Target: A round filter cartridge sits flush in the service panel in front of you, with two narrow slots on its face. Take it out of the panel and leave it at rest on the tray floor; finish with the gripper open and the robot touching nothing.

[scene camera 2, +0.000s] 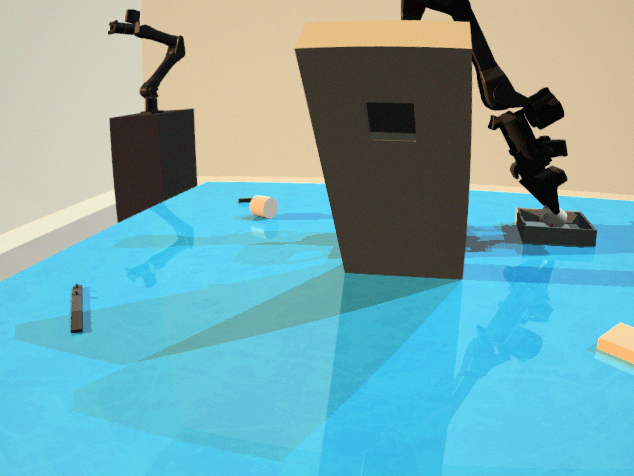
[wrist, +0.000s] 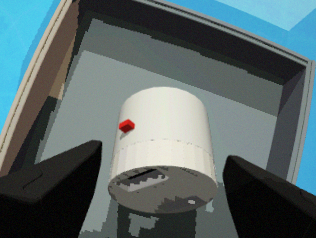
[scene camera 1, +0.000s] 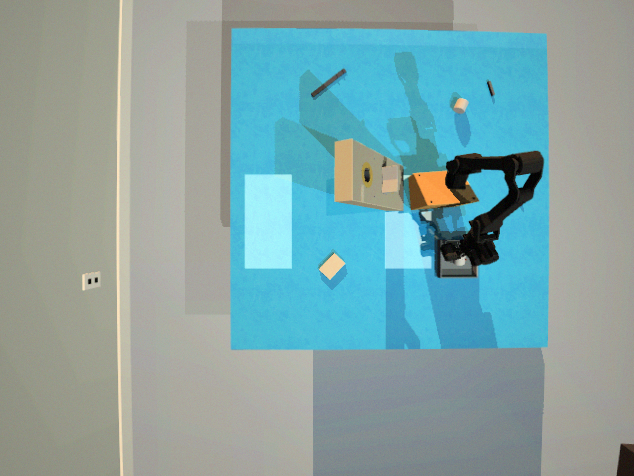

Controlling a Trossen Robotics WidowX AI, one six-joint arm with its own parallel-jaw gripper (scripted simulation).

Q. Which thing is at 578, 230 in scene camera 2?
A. A tray.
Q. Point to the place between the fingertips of the gripper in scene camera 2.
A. At 552, 210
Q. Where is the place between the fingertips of the gripper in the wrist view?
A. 164, 159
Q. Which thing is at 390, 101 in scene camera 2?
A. A service panel.
